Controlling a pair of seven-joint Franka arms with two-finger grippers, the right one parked.
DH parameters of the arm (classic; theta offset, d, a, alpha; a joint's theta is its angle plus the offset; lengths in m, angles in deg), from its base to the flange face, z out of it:
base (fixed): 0 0 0 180
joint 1: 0 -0.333 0 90
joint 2: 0 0 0 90
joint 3: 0 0.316 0.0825 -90
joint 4: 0 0 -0.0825 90
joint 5: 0 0.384 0 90
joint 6: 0 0 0.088 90
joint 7: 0 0.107 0 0
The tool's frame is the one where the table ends.
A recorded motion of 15 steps. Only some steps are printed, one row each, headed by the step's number.
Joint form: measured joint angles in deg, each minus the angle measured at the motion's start. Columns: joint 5, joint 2, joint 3, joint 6, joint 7, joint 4, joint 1.
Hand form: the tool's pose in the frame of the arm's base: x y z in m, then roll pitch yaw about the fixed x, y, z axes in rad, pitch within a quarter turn. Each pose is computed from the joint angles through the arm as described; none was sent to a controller.
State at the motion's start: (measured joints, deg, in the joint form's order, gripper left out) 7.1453 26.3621 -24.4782 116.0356 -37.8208 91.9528 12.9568
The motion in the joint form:
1: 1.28 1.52 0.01 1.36 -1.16 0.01 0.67
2: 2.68 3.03 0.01 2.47 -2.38 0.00 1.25
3: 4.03 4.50 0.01 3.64 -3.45 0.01 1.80
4: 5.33 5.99 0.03 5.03 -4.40 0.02 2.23
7: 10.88 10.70 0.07 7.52 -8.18 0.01 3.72
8: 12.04 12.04 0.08 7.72 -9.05 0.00 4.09
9: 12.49 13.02 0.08 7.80 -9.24 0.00 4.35
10: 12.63 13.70 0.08 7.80 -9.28 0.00 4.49
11: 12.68 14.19 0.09 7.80 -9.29 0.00 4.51
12: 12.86 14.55 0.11 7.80 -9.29 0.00 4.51
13: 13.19 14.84 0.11 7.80 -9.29 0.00 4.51
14: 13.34 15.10 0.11 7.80 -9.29 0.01 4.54
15: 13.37 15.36 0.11 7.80 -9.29 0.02 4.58
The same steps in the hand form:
1: 0.5600 -0.3817 0.3675 3.0891 0.0374 -0.0090
2: 0.5594 -0.3878 0.3524 3.0998 0.0347 -0.0077
3: 0.5584 -0.3937 0.3377 3.1086 0.0311 -0.0088
4: 0.5581 -0.3986 0.3230 3.1140 0.0254 -0.0098
7: 0.5514 -0.4122 0.2736 -3.1186 0.0164 -0.0204
8: 0.5482 -0.4149 0.2588 -3.1031 0.0241 -0.0231
9: 0.5454 -0.4169 0.2479 -3.0951 0.0349 -0.0287
10: 0.5434 -0.4179 0.2403 -3.0906 0.0448 -0.0318
11: 0.5426 -0.4177 0.2347 -3.0877 0.0525 -0.0322
12: 0.5422 -0.4173 0.2306 -3.0841 0.0567 -0.0337
13: 0.5419 -0.4170 0.2274 -3.0797 0.0583 -0.0371
14: 0.5412 -0.4170 0.2244 -3.0770 0.0613 -0.0391
15: 0.5404 -0.4172 0.2214 -3.0754 0.0655 -0.0401

